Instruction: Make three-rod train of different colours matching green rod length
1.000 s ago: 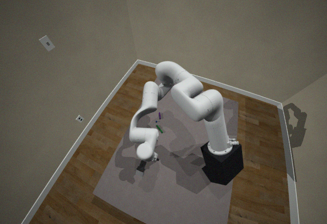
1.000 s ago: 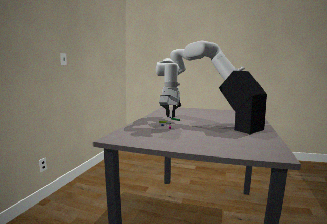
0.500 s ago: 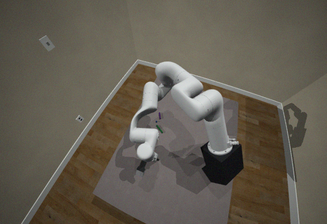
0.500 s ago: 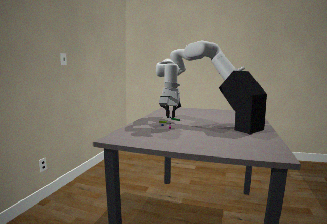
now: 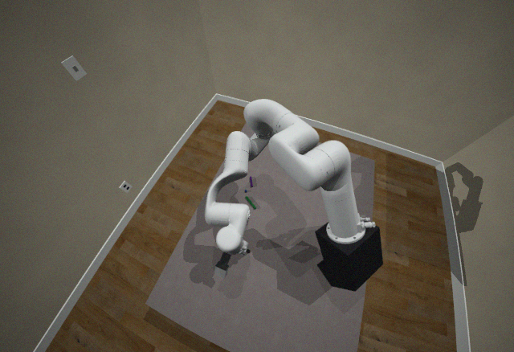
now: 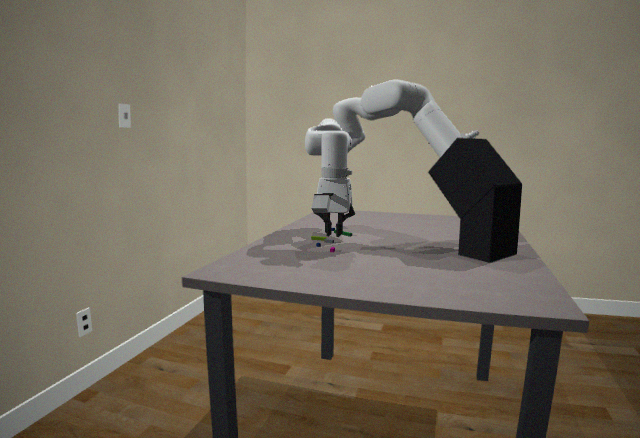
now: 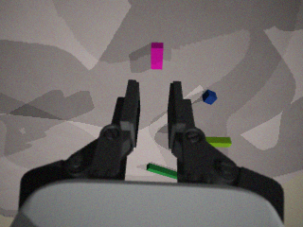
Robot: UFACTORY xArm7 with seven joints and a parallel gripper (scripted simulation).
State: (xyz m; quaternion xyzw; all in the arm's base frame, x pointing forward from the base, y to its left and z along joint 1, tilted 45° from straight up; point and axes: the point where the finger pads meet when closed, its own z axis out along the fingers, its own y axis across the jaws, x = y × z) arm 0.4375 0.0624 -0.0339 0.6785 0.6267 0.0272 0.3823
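Now: hand 6 cm above the magenta rod and 1 cm to the right of it. Also, from my hand: grey rod: 10 cm to the right, 6 cm below, 2 cm ahead; green rod: 23 cm to the right, 6 cm below, 3 cm behind; lime rod: 14 cm to the right, 6 cm below, 5 cm ahead.
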